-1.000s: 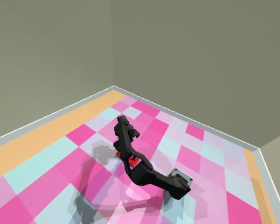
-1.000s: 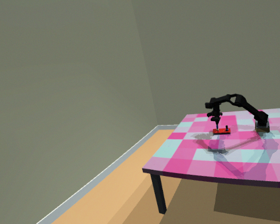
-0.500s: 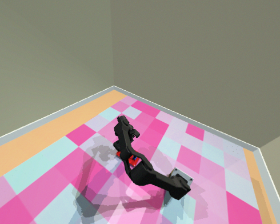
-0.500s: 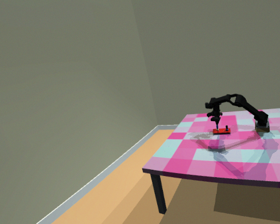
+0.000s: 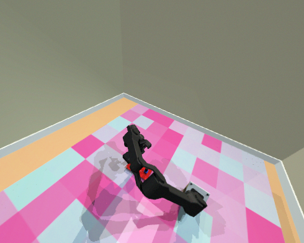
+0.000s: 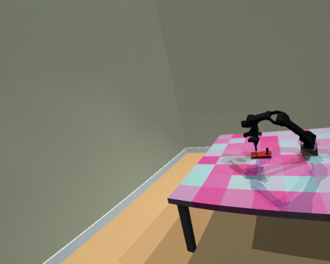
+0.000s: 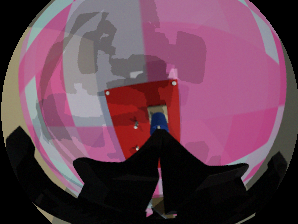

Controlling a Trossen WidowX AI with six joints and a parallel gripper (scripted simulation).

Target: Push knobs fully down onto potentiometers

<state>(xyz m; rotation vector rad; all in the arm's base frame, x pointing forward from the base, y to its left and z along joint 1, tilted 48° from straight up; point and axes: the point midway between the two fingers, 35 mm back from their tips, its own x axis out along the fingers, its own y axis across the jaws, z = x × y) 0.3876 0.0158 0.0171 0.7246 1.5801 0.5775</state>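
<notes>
Now: the blue knob 10 mm below my gripper tip.
</notes>
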